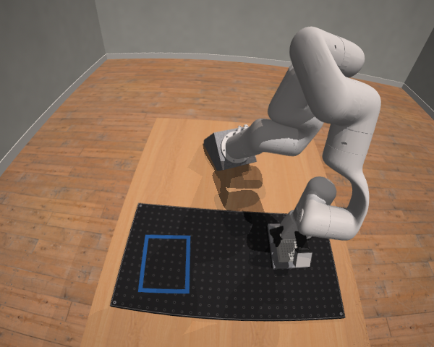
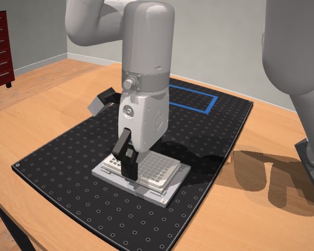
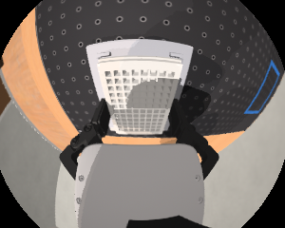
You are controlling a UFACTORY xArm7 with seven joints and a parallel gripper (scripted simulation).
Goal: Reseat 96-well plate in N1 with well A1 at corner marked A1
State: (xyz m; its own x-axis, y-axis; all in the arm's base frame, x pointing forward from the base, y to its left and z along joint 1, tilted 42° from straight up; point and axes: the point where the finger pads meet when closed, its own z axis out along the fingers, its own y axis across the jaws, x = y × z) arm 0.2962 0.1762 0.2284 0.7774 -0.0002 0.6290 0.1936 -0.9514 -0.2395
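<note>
Now: the white 96-well plate 1 cm below my hand. Round my hand: grey plate nest N1 (3 cm below); A1 label (9 cm behind, 3 cm to the left, 2 cm below).
</note>
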